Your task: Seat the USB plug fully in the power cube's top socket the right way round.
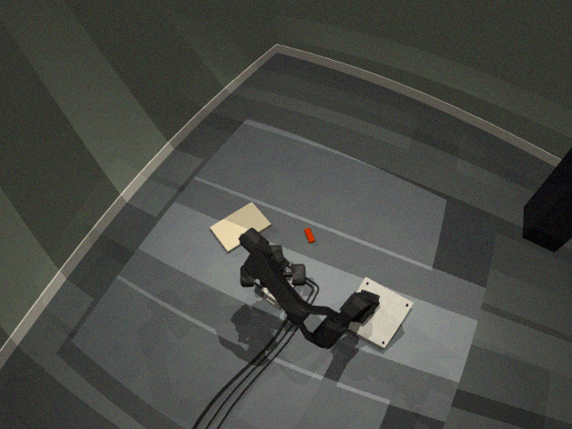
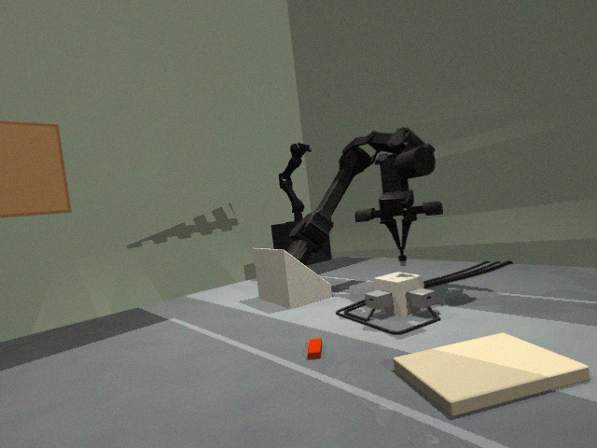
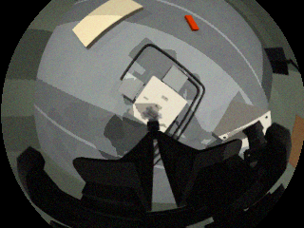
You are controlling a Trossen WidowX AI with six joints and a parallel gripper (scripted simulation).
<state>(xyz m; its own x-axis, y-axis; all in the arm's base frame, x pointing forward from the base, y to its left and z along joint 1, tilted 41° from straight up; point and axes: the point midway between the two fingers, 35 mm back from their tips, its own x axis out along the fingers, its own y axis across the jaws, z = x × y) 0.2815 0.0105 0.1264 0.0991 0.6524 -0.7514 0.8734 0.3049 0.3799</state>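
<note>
My gripper tip is now 2 cm above the dark USB plug. The rest, counted from my gripper tip: flat beige slab: 25 cm ahead, 21 cm to the right, 13 cm below.
</note>
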